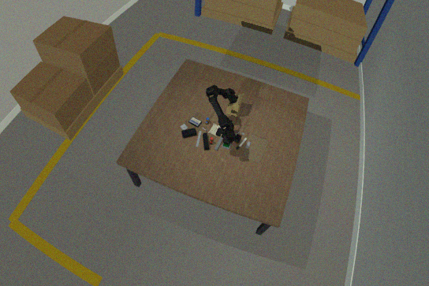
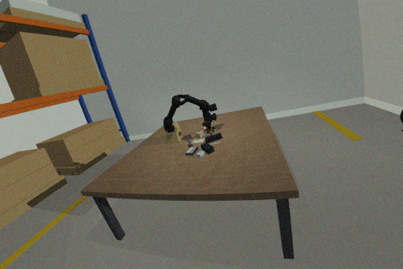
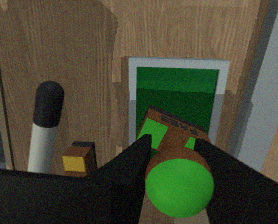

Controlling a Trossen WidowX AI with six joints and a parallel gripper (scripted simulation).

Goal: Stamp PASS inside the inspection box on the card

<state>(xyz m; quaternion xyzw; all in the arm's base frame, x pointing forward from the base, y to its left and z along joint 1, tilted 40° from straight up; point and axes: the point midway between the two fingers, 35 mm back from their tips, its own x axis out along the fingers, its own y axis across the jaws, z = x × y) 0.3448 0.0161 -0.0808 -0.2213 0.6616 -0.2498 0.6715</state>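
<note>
The green stamp is right at my gripper tip. Also, from my gripper tip: grey bar (6 cm to the right, 3 cm below, 2 cm ahead); yellow-knobbed stamp (7 cm to the left, 5 cm behind, 2 cm below); green ink pad (3 cm below).
</note>
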